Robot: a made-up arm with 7 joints. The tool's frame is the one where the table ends. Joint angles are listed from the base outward.
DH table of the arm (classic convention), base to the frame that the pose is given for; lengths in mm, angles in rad. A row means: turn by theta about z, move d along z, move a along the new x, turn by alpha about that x. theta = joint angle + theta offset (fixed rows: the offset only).
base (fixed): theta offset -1.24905  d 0  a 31.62  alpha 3.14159
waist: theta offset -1.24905  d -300  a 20  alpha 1.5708
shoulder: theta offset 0  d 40  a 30  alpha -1.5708
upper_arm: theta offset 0  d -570  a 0  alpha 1.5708
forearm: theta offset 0  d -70  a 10  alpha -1.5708
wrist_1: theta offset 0  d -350  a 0  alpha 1.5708
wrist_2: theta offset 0  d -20  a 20  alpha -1.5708
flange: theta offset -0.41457  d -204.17  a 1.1  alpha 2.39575
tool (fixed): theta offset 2.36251  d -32.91  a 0  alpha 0
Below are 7 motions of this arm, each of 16 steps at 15 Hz.
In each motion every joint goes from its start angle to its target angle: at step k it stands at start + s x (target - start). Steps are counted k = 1, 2, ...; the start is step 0. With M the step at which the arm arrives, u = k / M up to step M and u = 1 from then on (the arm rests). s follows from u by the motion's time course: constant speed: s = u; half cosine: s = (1 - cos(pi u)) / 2; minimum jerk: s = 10 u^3 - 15 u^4 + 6 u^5.
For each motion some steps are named. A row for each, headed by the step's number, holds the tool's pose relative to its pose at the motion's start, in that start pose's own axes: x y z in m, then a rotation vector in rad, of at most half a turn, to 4 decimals.
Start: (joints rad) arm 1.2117 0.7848 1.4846 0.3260 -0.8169 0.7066 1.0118
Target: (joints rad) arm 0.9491 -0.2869 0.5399 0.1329 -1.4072 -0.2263 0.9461
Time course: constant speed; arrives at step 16
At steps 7, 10, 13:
7: 0.0927 0.1090 -0.4272 -0.8547 0.8292 -0.0564
10: 0.0753 0.0811 -0.6430 -1.2292 1.1840 -0.0411
13: 0.0167 0.0045 -0.8436 -1.5876 1.5481 0.0089

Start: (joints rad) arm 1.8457 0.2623 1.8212 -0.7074 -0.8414 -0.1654 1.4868
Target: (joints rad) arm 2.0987 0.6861 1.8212 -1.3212 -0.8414 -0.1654 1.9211
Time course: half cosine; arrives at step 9
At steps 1, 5, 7, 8, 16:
1: 0.0161 0.0037 0.0094 -0.0018 0.0148 -0.0194
5: 0.3298 0.0405 0.1084 -0.0991 0.2640 -0.3295
7: 0.4907 0.0427 0.1038 -0.1951 0.3714 -0.4491
8: 0.5348 0.0420 0.0956 -0.2281 0.3986 -0.4771
16: 0.5497 0.0417 0.0921 -0.2400 0.4075 -0.4860

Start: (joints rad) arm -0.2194 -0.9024 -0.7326 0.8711 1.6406 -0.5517 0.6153
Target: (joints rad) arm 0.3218 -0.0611 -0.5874 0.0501 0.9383 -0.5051 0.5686
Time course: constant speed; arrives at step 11
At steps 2, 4, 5, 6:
2: -0.0171 -0.1074 0.0647 0.0002 -0.0230 0.1479
4: -0.0192 -0.2251 0.1097 0.0133 -0.0642 0.2796
5: -0.0154 -0.2859 0.1235 0.0234 -0.0909 0.3380
6: -0.0086 -0.3470 0.1309 0.0354 -0.1213 0.3909

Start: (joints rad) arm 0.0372 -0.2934 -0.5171 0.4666 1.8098 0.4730 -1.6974
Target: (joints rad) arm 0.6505 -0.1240 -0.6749 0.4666 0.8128 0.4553 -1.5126
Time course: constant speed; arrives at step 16
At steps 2, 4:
2: -0.0340 -0.0085 -0.0103 -0.0163 -0.0395 0.0528
4: -0.0676 -0.0140 -0.0229 -0.0373 -0.0785 0.1042

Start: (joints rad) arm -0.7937 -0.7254 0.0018 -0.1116 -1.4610 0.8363 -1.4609
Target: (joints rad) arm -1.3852 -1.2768 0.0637 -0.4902 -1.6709 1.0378 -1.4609
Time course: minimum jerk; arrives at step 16
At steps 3, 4, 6, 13, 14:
3: -0.0190 -0.0381 -0.0054 0.0339 -0.0326 0.0237
4: -0.0385 -0.0814 -0.0137 0.0729 -0.0690 0.0487
6: -0.0879 -0.2195 -0.0547 0.2006 -0.1806 0.1155
13: -0.1294 -0.6860 -0.4107 0.7633 -0.5606 0.1832
14: -0.1270 -0.7020 -0.4340 0.7918 -0.5754 0.1778

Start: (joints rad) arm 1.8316 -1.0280 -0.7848 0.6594 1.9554 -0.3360 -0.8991
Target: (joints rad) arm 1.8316 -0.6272 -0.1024 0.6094 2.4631 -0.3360 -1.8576
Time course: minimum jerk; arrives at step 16
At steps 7, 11, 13, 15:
7: -0.1608 -0.1166 -0.0876 0.0149 -0.2089 0.2893
11: -0.2919 -0.2673 -0.2013 0.0054 -0.4800 0.5832
13: -0.3204 -0.3134 -0.2369 -0.0014 -0.5687 0.6594
15: -0.3293 -0.3296 -0.2495 -0.0041 -0.6008 0.6847

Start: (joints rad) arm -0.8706 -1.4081 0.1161 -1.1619 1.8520 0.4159 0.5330
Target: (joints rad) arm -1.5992 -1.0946 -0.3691 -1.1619 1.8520 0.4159 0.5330
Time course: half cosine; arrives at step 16
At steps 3, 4, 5, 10, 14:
3: -0.0185 -0.0639 0.0282 0.0801 -0.0247 0.0002
4: -0.0341 -0.1123 0.0456 0.1392 -0.0443 0.0016
5: -0.0552 -0.1723 0.0626 0.2112 -0.0698 0.0049
10: -0.2204 -0.5482 0.0556 0.6517 -0.2678 0.0612
14: -0.3240 -0.7462 -0.0392 0.8966 -0.4127 0.1211

